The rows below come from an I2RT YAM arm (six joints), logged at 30 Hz.
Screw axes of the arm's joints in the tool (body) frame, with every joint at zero. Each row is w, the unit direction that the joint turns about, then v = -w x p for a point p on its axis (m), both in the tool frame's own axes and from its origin. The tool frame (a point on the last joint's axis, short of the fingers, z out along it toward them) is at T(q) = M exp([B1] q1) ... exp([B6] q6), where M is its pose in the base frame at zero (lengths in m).
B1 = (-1, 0, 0, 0, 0.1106, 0)
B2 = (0, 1, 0, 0.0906, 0, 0.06)
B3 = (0, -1, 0, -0.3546, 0, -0.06)
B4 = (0, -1, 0, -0.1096, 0, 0)
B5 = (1, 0, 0, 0, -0.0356, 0)
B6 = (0, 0, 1, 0, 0, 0)
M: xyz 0.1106 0 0.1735 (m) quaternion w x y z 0.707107 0 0.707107 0
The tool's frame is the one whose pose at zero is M.
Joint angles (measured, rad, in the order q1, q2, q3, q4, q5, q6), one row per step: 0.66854, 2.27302, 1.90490, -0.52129, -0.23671, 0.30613; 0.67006, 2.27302, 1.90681, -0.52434, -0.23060, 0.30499; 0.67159, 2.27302, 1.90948, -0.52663, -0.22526, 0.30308; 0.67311, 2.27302, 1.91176, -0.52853, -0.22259, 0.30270; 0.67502, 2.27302, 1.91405, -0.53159, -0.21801, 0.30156; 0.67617, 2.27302, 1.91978, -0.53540, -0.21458, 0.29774; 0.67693, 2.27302, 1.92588, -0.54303, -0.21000, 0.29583; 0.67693, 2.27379, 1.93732, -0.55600, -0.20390, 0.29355; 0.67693, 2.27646, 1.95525, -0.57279, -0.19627, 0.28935; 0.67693, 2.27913, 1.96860, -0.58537, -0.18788, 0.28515; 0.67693, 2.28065, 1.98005, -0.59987, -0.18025, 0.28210; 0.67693, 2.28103, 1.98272, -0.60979, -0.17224, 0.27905; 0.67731, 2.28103, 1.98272, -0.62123, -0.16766, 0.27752; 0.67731, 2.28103, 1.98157, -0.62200, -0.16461, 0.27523; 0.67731, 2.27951, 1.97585, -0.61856, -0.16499, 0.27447
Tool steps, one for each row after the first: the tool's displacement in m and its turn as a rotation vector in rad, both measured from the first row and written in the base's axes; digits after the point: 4 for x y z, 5 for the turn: -0.0004, 0.0004, 0.0004, -0.00481, -0.00269, -0.00146; -0.0006, 0.0010, 0.0010, -0.00848, -0.00664, -0.00185; -0.0010, 0.0016, 0.0016, -0.00999, -0.00844, -0.00173; -0.0015, 0.0022, 0.0021, -0.01364, -0.01069, -0.00183; -0.0015, 0.0028, 0.0036, -0.01583, -0.01598, 0.00003; -0.0016, 0.0030, 0.0050, -0.02023, -0.01806, -0.00062; -0.0013, 0.0030, 0.0074, -0.02619, -0.02047, -0.00269; -0.0005, 0.0033, 0.0106, -0.03328, -0.02525, -0.00426; 0.0002, 0.0034, 0.0127, -0.04109, -0.03009, -0.00627; 0.0004, 0.0033, 0.0146, -0.04974, -0.03185, -0.00859; 0.0002, 0.0028, 0.0145, -0.06058, -0.03141, -0.01100; -0.0006, 0.0022, 0.0137, -0.07118, -0.02557, -0.01187; -0.0006, 0.0020, 0.0133, -0.07510, -0.02677, -0.01192; -0.0010, 0.0017, 0.0125, -0.07561, -0.02640, -0.01107
